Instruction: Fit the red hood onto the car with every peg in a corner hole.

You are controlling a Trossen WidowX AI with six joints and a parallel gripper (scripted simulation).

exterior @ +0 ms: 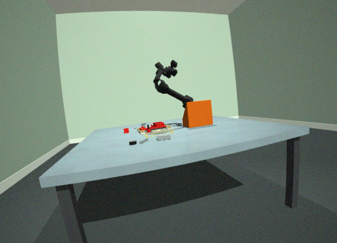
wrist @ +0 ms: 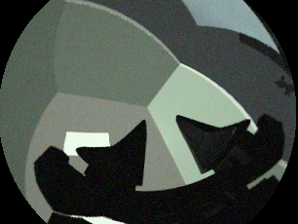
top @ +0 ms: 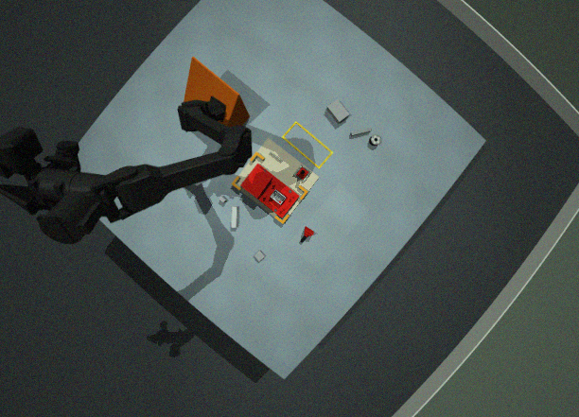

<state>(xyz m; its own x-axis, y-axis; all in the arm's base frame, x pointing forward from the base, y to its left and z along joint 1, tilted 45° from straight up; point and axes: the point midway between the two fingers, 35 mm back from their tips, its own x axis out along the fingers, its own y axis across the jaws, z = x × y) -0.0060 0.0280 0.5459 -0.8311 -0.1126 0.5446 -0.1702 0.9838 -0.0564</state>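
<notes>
The hood is 500 mm below my gripper tip, 320 mm ahead of it and 260 mm to the left of it. Round my gripper tip: wheel 660 mm to the left, 580 mm ahead, 530 mm below; then grey rod 650 mm to the left, 530 mm below, 520 mm ahead; then grey engine block 520 mm below, 410 mm ahead, 260 mm to the left.
</notes>
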